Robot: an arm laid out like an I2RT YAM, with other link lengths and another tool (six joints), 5 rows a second.
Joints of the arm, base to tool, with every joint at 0 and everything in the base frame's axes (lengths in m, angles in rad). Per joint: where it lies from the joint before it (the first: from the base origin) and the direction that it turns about. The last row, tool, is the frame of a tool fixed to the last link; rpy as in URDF.
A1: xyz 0 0 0.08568 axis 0 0 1
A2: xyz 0.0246 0.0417 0.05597 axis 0 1 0
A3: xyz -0.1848 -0.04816 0 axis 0 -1 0
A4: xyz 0.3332 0.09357 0.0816 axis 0 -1 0
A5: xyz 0.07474 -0.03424 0.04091 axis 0 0 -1
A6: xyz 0.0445 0 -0.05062 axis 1 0 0
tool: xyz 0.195 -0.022 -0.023 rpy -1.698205 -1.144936 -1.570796
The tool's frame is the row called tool.
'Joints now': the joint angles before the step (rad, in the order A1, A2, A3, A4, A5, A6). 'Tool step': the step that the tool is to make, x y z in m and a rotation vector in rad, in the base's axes. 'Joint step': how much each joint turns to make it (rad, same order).
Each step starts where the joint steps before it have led.
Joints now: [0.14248, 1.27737, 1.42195, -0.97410, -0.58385, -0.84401]
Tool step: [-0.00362, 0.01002, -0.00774, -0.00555, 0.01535, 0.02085]
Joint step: [0.02364, 0.01639, -0.00001, 0.00037, 0.00419, -0.00002]
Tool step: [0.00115, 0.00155, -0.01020, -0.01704, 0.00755, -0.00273]
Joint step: [0.01261, 0.00801, -0.01412, 0.01260, 0.02176, 0.00155]
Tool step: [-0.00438, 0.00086, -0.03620, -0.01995, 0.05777, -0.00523]
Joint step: [0.01143, 0.01032, -0.06635, 0.02058, 0.01754, 0.00837]
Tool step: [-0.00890, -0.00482, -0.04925, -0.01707, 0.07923, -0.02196]
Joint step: [0.00038, -0.00154, -0.10875, 0.03626, 0.01449, 0.01985]
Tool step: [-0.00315, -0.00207, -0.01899, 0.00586, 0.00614, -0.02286]
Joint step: [0.00038, -0.04271, -0.09304, 0.05873, 0.00725, 0.02670]
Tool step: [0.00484, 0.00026, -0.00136, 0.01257, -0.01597, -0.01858]
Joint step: [0.00000, -0.01527, -0.02903, 0.04351, 0.00305, 0.02365]
